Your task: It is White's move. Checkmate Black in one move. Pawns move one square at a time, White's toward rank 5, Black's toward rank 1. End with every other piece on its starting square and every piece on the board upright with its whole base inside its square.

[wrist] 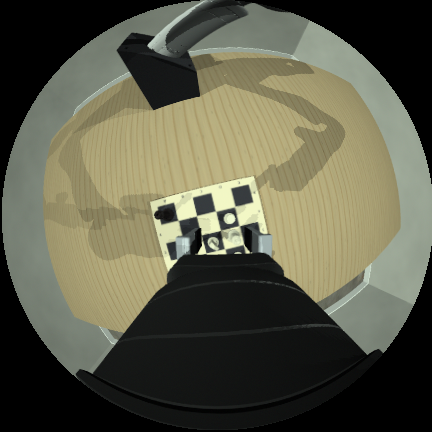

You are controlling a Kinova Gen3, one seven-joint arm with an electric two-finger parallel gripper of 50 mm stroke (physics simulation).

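Seen in the pictures: gripper, fingertip midpoint: (222,236); arm's base at its link origin: (164,49).
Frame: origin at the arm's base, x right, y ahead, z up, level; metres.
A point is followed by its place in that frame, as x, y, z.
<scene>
The chessboard (220,194) @[-0.031, 0.341, -0.151] lies below my gripper. The black king (165,214) @[0.077, 0.351, -0.124] stands upright on the dark corner square A5, at the board's far left. A round-topped white piece (229,218) @[-0.032, 0.389, -0.118] stands on D4. The white knight (213,243) @[0.006, 0.423, -0.117] stands on C3, and the tall white king (234,236) @[-0.031, 0.418, -0.096] on D3, beside it. The top of a white piece (237,253) shows at D2 above the gripper body's edge. My gripper (222,236) @[-0.013, 0.402, -0.030] is open and empty; its fingers appear on either side of the knight and king. The fingers and gripper body hide the board's near part, with squares B3 and E3 mostly covered.
The wooden table (200,135) @[-0.025, 0.200, -0.157] surrounds the board. The black arm base (162,80) @[0.021, 0.069, -0.063] stands at the far left edge of the table, with the grey arm link (192,30) @[-0.060, 0.047, 0.055] rising from it. Shadows of the arm fall across the table on both sides.
</scene>
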